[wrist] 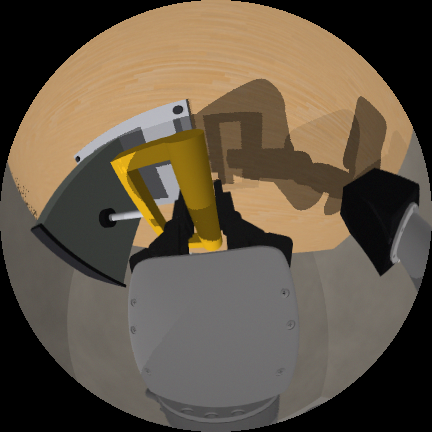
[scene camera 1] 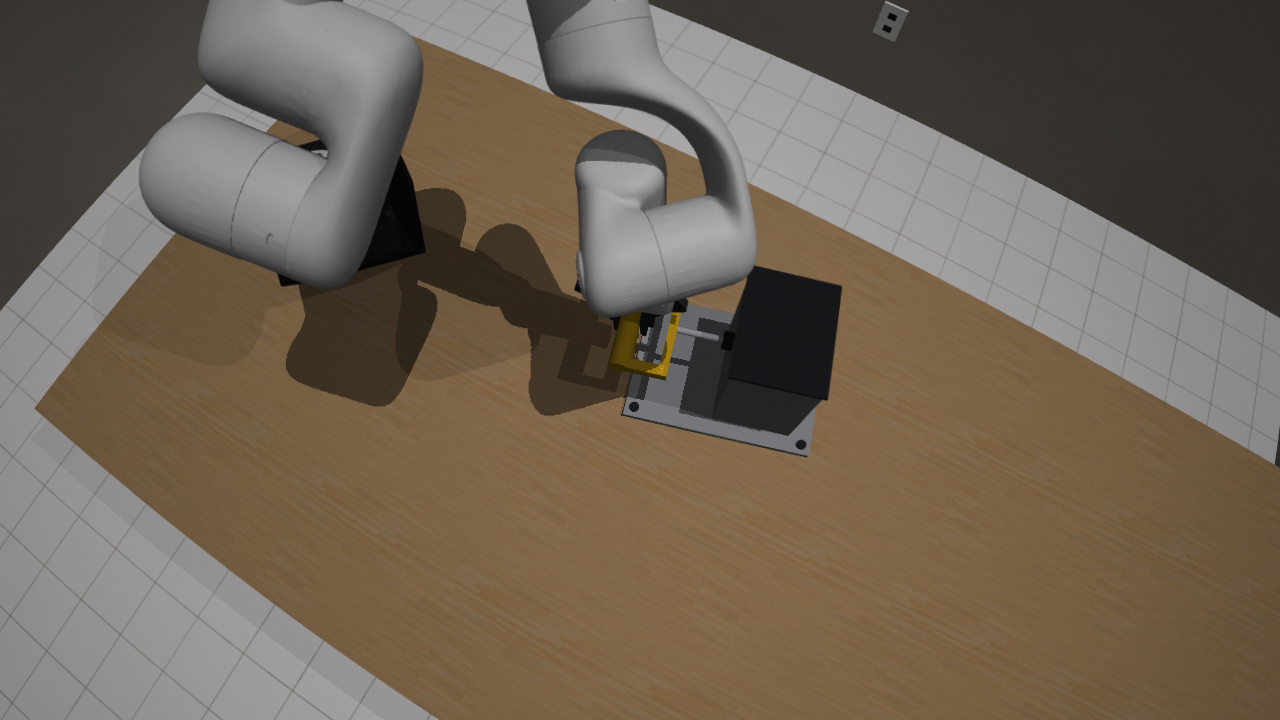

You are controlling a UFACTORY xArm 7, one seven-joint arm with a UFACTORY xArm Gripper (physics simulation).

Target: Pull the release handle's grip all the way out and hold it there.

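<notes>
The release handle's yellow grip [scene camera 1: 625, 349] [wrist: 192, 175] is a thick round bar on a rectangular yellow frame. It stands off the dark box [scene camera 1: 787, 331] [wrist: 90, 200], with a stretch of pale rod [scene camera 1: 699, 334] [wrist: 127, 216] showing between frame and box. The bar is at the edge of the grey base plate [scene camera 1: 662, 415] [wrist: 150, 116] farthest from the box. My gripper [scene camera 1: 631, 324] [wrist: 202, 193] is shut on the bar, with one black finger inside the frame and one outside. In the scene view the arm partly hides the fingers and the grip's far end.
The wooden table [scene camera 1: 716, 573] [wrist: 215, 50] carries the base plate. The arm's black base [scene camera 1: 407, 214] [wrist: 380, 215] stands beyond the outer side of the grip. The box rises beside the handle on its inner side. The arm's shadow falls across the table beside the plate.
</notes>
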